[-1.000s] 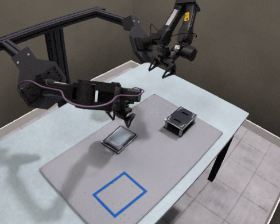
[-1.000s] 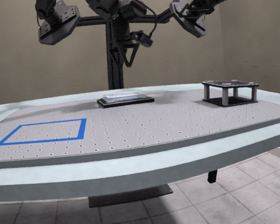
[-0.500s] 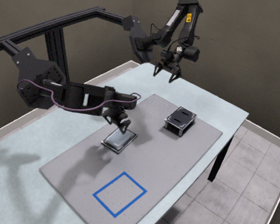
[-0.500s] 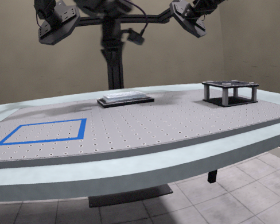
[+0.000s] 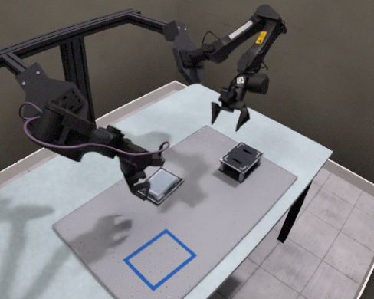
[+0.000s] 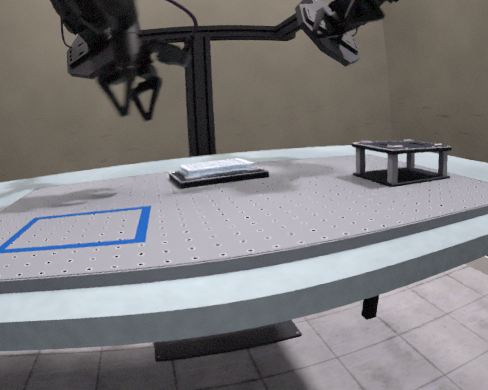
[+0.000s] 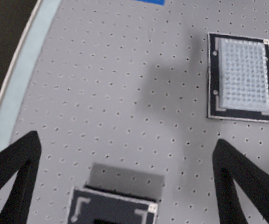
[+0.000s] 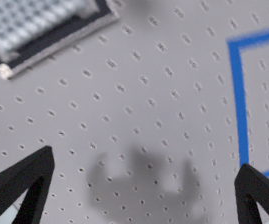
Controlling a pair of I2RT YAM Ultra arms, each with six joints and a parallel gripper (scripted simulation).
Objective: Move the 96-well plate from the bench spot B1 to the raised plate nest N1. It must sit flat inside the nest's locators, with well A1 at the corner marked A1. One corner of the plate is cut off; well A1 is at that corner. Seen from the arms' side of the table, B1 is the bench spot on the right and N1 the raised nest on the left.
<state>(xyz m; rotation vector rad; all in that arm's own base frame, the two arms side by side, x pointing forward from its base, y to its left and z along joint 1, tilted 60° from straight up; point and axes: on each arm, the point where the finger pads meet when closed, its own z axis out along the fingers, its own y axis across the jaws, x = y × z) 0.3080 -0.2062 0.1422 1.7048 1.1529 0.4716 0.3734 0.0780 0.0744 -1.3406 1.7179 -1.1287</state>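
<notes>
My left hand is 12 cm past the white 96-well plate, 20 cm to the left of it and 25 cm above it.
</notes>
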